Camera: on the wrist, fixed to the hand. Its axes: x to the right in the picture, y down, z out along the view.
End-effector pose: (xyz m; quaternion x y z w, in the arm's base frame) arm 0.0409 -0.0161 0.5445 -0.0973 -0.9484 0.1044 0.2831
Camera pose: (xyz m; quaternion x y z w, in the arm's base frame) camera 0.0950 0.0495 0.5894 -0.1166 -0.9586 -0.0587 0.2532
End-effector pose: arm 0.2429 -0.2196 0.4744 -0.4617 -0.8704 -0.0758 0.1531
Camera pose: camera 0.3089 -0.2117 0.5439 -0.4590 -0.8597 -0.2154 0.0617
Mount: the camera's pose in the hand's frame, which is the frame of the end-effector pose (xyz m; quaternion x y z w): -0.0052 0.0584 -0.0762 -0.1641 -0.0133 -0.0257 0.9860
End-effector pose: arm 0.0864 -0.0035 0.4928 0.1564 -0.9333 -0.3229 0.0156
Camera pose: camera 0.0848 -0.0041 0.5889 0.1713 -0.8634 -0.4740 0.0203
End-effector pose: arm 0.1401 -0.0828 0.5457 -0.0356 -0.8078 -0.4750 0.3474
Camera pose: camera 0.2068 -0.1098 0.6094 -0.0777 -0.7240 -0.6093 0.3137
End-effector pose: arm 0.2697 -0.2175 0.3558 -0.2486 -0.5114 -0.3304 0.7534
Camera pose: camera 0.3585 -0.2321 0.3219 -0.3600 -0.4664 -0.4257 0.6867
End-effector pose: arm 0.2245 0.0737 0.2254 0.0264 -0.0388 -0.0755 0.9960
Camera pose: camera 0.2342 0.1357 0.1526 -0.1374 -0.0384 -0.1068 0.9840
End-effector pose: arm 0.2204 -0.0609 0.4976 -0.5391 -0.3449 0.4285 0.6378
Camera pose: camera 0.2769 -0.0925 0.4265 -0.6217 -0.4327 0.3567 0.5468
